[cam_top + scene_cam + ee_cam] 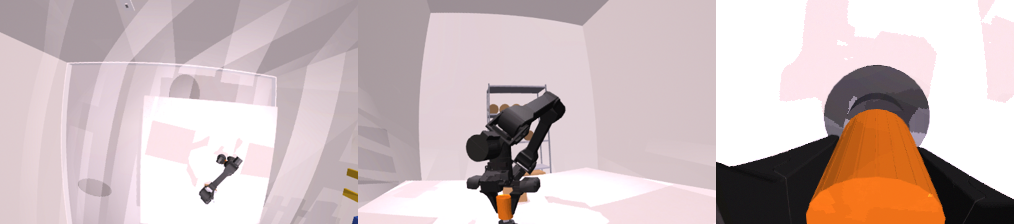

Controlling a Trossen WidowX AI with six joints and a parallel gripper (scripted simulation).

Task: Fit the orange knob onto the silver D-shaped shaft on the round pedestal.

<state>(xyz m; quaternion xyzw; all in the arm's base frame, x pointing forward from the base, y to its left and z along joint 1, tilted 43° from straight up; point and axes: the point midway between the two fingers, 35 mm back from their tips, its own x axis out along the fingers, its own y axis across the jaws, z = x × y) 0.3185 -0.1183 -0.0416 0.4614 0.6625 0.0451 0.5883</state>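
My gripper tip is now 40 mm above the silver shaft. Also, from my gripper tip: orange knob 30 mm above.
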